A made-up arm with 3 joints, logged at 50 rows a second.
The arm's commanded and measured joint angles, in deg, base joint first. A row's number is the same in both.
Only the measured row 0 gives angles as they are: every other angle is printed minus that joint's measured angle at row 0.
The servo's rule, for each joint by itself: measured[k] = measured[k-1] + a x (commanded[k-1-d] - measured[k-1]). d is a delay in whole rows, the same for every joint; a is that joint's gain. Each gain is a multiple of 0.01, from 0.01 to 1. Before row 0 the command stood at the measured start. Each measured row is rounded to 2 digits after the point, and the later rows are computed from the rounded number. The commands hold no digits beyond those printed.
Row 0, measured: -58.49 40.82 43.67
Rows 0 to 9, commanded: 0.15 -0.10 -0.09; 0.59 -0.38 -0.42; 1.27 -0.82 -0.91; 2.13 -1.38 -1.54; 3.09 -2.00 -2.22; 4.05 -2.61 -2.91; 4.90 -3.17 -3.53; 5.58 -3.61 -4.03; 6.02 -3.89 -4.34; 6.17 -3.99 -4.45
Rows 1 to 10, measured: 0.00 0.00 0.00; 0.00 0.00 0.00; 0.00 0.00 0.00; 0.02 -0.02 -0.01; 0.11 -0.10 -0.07; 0.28 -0.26 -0.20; 0.56 -0.51 -0.40; 0.94 -0.84 -0.67; 1.41 -1.23 -1.01; 1.93 -1.66 -1.39
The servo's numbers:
d 3
a 0.15 0.22 0.15

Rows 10 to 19, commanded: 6.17 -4.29 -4.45; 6.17 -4.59 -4.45; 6.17 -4.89 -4.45; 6.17 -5.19 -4.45; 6.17 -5.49 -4.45; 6.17 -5.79 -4.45; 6.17 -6.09 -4.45; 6.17 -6.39 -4.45; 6.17 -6.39 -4.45; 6.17 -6.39 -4.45
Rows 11 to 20, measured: 2.48 -2.09 -1.79; 3.01 -2.49 -2.17; 3.48 -2.82 -2.51; 3.88 -3.14 -2.80; 4.22 -3.46 -3.05; 4.51 -3.77 -3.26; 4.76 -4.08 -3.44; 4.97 -4.39 -3.59; 5.15 -4.70 -3.72; 5.30 -5.01 -3.83
